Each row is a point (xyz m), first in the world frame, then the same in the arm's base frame.
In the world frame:
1: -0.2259 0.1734 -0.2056
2: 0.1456 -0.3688 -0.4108
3: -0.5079 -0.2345 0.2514
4: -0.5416 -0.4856 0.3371
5: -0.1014 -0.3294 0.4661
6: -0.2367 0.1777 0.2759
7: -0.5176 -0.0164 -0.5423
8: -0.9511 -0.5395 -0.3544
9: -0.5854 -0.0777 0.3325
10: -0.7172 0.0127 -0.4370
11: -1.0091 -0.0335 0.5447
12: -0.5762 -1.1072 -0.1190
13: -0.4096 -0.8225 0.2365
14: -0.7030 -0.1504 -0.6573
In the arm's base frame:
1: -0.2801 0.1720 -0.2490
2: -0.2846 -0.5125 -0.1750
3: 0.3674 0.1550 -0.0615
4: 0.5671 0.0100 0.0414
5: 0.4988 -0.1162 -0.4215
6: 0.1288 0.2991 -0.4694
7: -0.4070 0.1302 0.2164
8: 0.1025 0.0562 0.6978
9: 0.3801 0.3397 -0.1155
10: -0.2845 0.3016 0.3022
11: 0.6389 0.6877 0.0803
12: 0.4832 -0.5422 0.5740
13: 0.6105 -0.3474 0.1486
14: -0.3974 0.1178 0.4719

